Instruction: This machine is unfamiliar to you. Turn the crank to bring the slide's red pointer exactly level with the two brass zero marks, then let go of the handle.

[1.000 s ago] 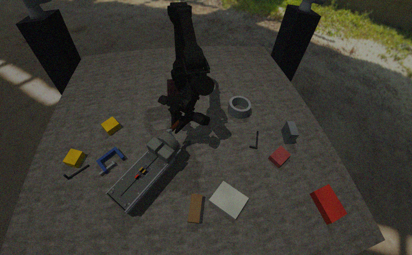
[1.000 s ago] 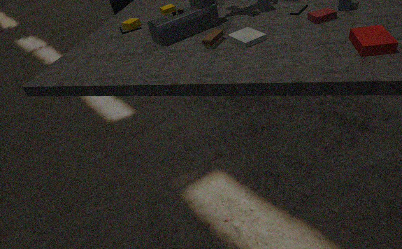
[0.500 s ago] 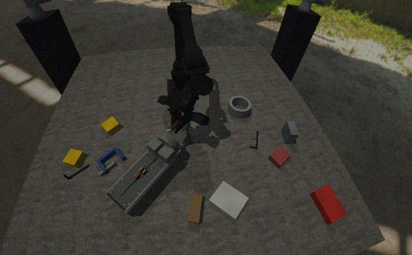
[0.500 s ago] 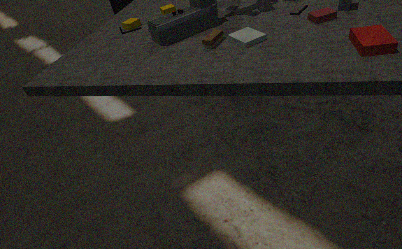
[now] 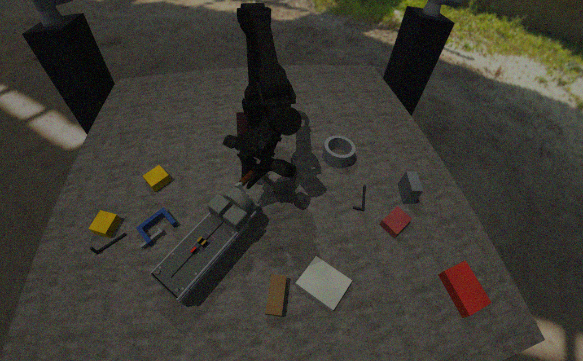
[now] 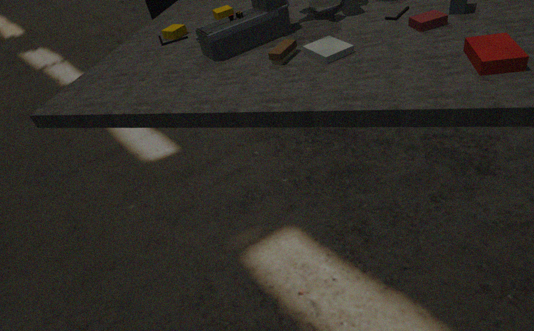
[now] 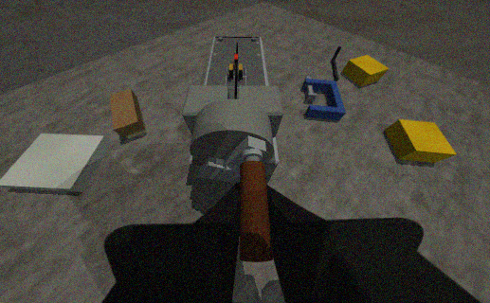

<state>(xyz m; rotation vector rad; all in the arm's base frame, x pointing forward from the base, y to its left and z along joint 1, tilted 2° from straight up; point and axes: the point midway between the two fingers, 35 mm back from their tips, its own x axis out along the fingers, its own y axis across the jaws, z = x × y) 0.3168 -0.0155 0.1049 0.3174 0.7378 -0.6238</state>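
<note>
The brown crank handle is 10 mm behind my gripper tip, 10 mm to the left of it and 20 mm above it. The rest, counted from my gripper tip: white plate: 230 mm ahead, 170 mm to the left, 80 mm below; then red pointer: 160 mm ahead, 110 mm to the right, 10 mm below; then brown block: 250 mm ahead, 60 mm to the left, 80 mm below.
</note>
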